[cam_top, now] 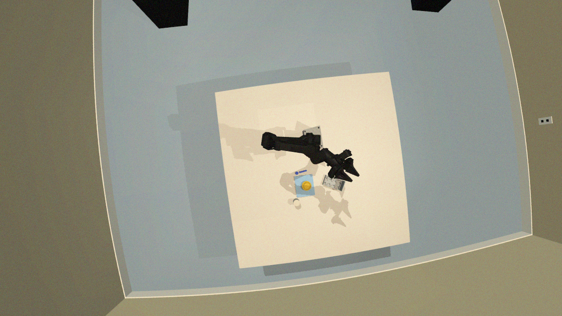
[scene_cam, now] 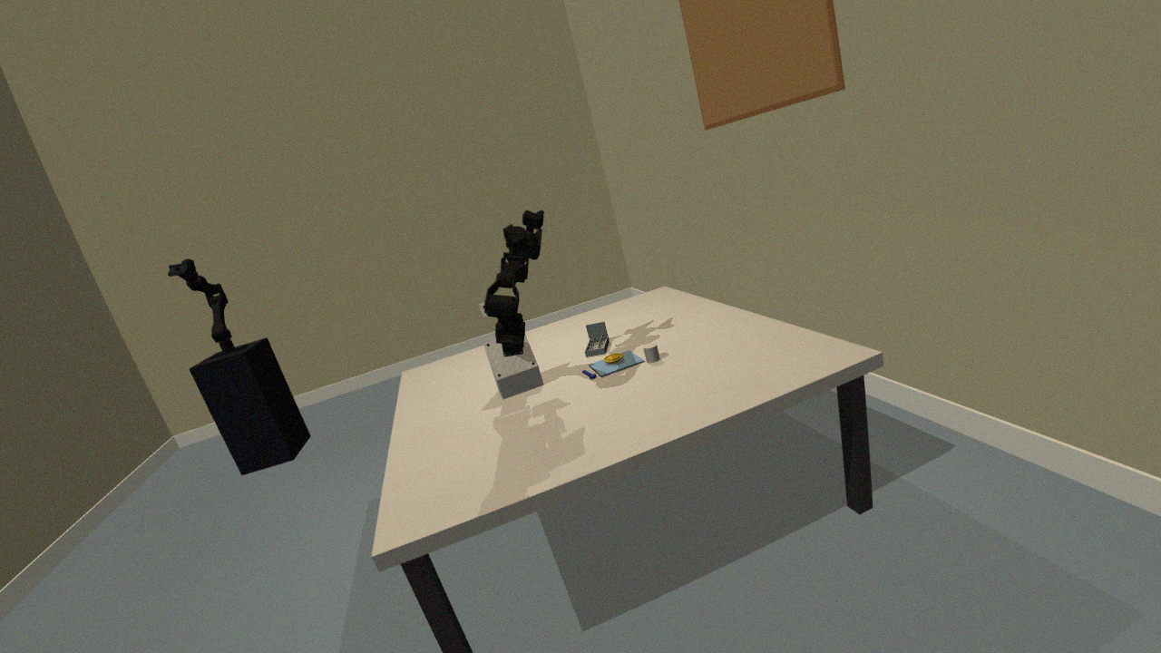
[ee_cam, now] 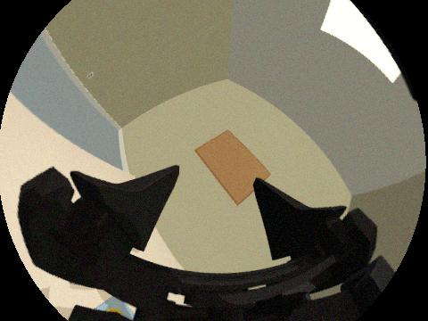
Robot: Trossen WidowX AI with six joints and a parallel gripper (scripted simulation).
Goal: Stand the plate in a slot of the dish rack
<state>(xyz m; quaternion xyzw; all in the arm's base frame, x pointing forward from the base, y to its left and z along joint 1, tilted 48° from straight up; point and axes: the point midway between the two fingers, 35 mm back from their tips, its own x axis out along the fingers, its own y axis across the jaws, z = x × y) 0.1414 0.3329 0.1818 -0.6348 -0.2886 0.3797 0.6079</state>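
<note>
Right now the yellow plate is 480 mm below my gripper tip, 170 mm to the right of it and 90 mm ahead of it. Also, from my gripper tip: grey dish rack (480 mm below, 80 mm ahead, 20 mm to the left); light blue mat (500 mm below, 180 mm to the right, 100 mm ahead); blue utensil (500 mm below, 210 mm to the right).
</note>
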